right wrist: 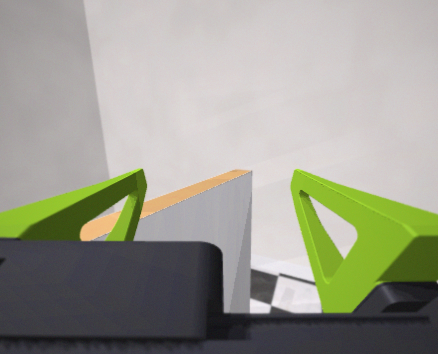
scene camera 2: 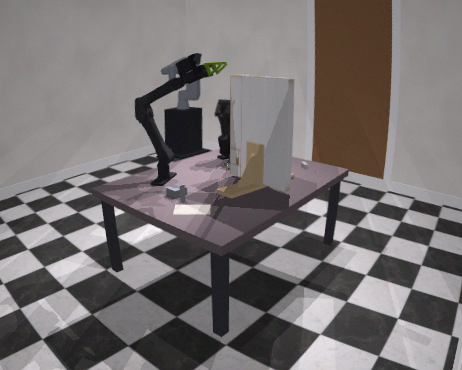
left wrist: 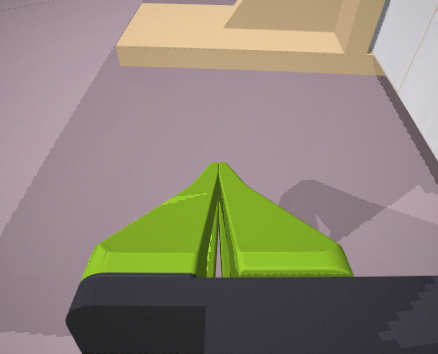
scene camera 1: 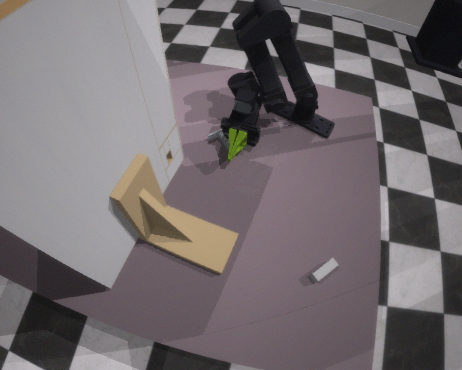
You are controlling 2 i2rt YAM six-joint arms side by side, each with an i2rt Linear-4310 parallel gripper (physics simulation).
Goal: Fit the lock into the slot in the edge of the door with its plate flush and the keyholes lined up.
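Seen in the pictures: left gripper, between the fingertips: [left wrist: 218,175] [scene camera 1: 228,160]; right gripper, between the fingertips: [right wrist: 218,177] [scene camera 2: 224,63]; left arm's base, origin of its link: [scene camera 1: 302,118]; right arm's base, origin of its link: [scene camera 2: 164,179].
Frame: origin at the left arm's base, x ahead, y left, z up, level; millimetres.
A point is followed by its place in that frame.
Note:
The white door [scene camera 1: 65,125] @[z 398, x 566, y -156 mm] [scene camera 2: 277,120] @[z 347, x 654, y -181 mm] [right wrist: 200,225] @[z 496, x 532, y -203 mm] stands upright. Its edge has an outlined recess with a small dark slot [scene camera 1: 169,157] @[z 79, x 382, y -198 mm], at the upper middle in scene camera 1. Part of the grey metal lock [scene camera 1: 215,135] @[z 13, x 220, y -176 mm] shows beside the left fingers, low by the table and apart from the door; the left gripper and wrist hide the rest. My left gripper [scene camera 1: 230,158] @[z 41, x 289, y -87 mm] [left wrist: 218,175] @[z 41, x 289, y -87 mm] is shut with its tips together and nothing between them, pointing down near the lock. My right gripper [scene camera 2: 225,64] @[z 609, x 440, y -334 mm] [right wrist: 218,177] @[z 609, x 440, y -334 mm] is open and empty, high near the door's top.
A tan bracket [scene camera 1: 207,240] @[z 18, x 486, y -17 mm] [scene camera 2: 240,189] @[z 18, x 578, y -327 mm] [left wrist: 200,30] @[z 18, x 480, y -27 mm] supports the door. A small white block [scene camera 1: 325,270] @[z 22, x 409, y 248 mm] [scene camera 2: 304,164] @[z 18, x 416, y 237 mm] lies on the table [scene camera 1: 300,200] @[z 0, x 268, y 116 mm] [scene camera 2: 235,230] @[z 0, x 896, y -560 mm]. A blue-grey part [scene camera 2: 175,192] @[z 29, x 484, y -617 mm] and a cream sheet [scene camera 2: 192,209] @[z 1, x 639, y -608 mm] lie near the right arm's base.

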